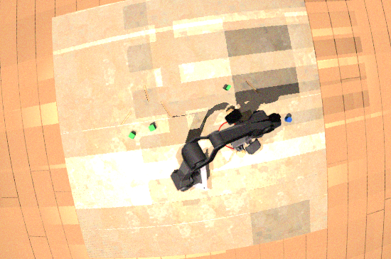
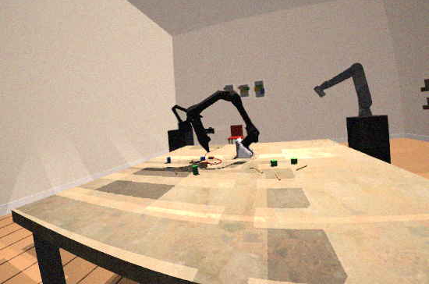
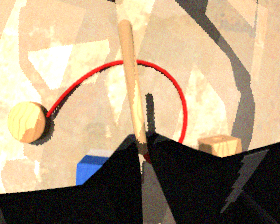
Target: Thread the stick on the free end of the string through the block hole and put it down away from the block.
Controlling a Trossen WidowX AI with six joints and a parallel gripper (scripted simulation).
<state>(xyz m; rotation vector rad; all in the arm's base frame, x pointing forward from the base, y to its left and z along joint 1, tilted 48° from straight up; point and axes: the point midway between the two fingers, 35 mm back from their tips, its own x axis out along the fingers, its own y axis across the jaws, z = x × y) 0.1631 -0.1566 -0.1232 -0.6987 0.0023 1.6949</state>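
Now: the blue cube 20 mm behind my gripper tip, 50 mm to the right of it and 50 mm below it. The rest, counted from my gripper tip: round wooden button 100 mm behind, 20 mm to the right, 50 mm below; wooden block 90 mm ahead, 40 mm below; thin wooden stick 10 mm behind, 10 mm to the left, 10 mm above.
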